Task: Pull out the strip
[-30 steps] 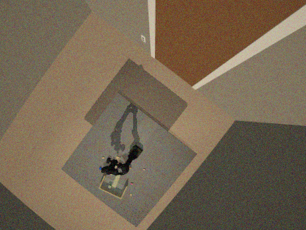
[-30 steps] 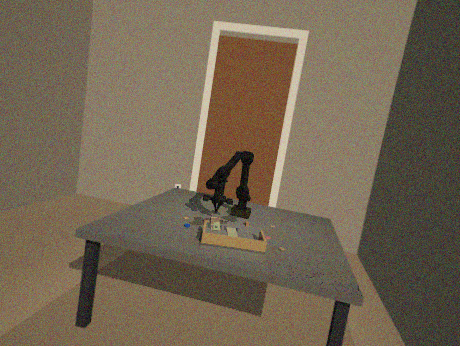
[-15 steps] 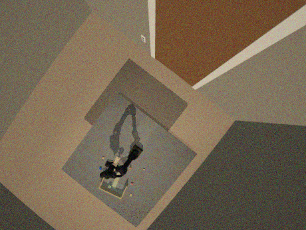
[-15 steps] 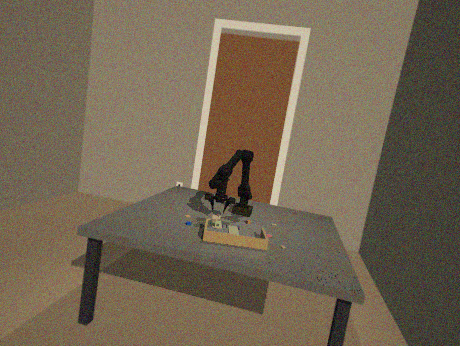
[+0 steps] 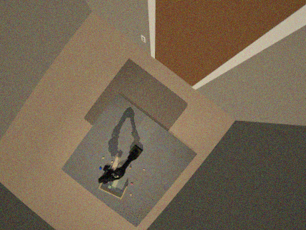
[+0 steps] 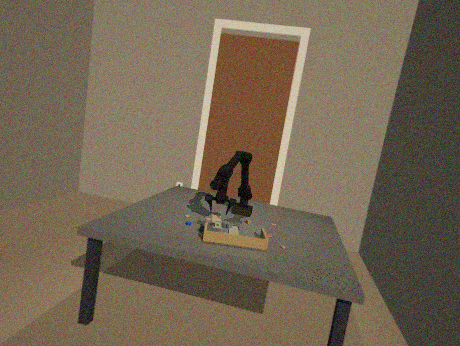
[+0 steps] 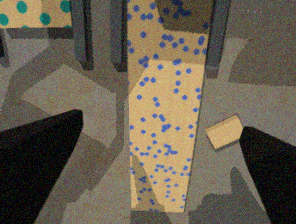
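My gripper tip is now 5 cm above the pale strip.
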